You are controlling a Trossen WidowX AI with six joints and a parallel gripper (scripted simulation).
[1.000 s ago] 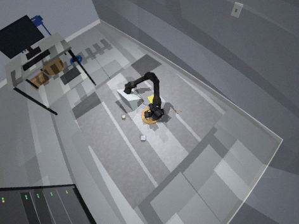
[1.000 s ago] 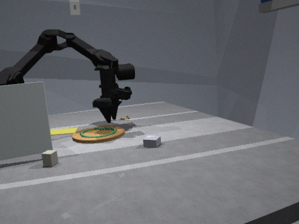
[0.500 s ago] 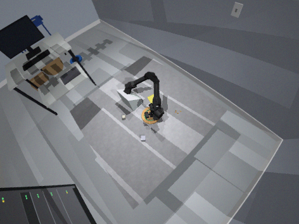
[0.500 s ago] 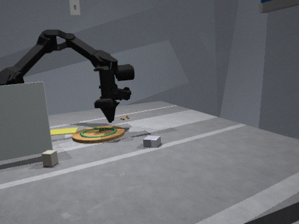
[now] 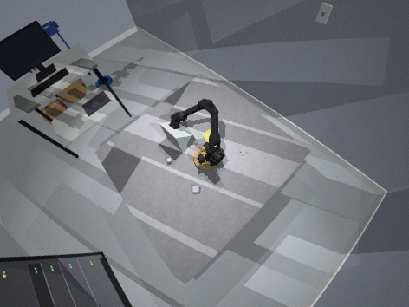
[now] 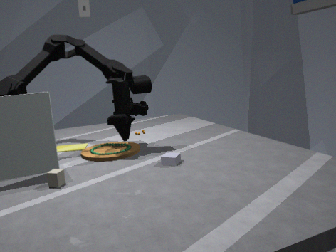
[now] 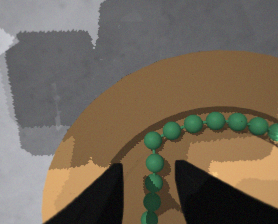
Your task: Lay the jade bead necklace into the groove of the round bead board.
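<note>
My gripper tip is now 17 cm past the yellow sheet, 16 cm to the right of it and 3 cm above it. Round my gripper tip: grey cube 4 cm ahead, 24 cm to the right, 2 cm below; then beige cube 27 cm behind, 20 cm to the right, 1 cm below.
</note>
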